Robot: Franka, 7 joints.
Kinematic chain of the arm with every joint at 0, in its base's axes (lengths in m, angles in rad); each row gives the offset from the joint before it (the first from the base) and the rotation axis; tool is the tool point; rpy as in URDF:
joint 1: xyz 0 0 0.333 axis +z
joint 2: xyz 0 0 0 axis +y
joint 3: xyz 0 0 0.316 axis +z
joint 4: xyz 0.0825 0 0 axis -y
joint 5: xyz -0.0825 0 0.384 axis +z
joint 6: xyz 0 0 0 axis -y
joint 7: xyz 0.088 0 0 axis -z
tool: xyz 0 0 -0.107 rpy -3.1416 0 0
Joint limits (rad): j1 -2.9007..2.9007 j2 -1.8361..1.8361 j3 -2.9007..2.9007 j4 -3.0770..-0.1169 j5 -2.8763..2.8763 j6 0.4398..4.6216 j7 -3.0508..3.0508
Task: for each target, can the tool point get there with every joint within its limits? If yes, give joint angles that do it. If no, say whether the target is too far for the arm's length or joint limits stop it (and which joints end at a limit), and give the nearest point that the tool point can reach.
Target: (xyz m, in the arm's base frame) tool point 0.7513 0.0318 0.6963
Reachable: yes | joints 0.5403 0.8823 -1.2612 -0.7275 0.7380 2.2022 -1.7774
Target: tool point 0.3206 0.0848 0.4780
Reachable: yes | joints 0.6504 -0.7842 -0.6412 -2.7856 1.5851 1.7508 0.1819
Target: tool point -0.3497 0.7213 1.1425
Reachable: no: too far | nearest point -0.2633 0.5432 0.9426 | short by 0.281 m
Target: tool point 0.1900 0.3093 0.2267
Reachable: yes | joints -0.9710 0.1875 1.9238 -2.7109 0.1455 2.2885 -2.4316
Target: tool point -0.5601 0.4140 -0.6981
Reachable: no: too far | nearest point -0.4114 0.3041 -0.3093 | short by 0.431 m
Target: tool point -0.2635 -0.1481 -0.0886
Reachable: yes | joints -1.2937 1.5587 -0.5057 -2.1427 2.4298 3.0728 -0.9685
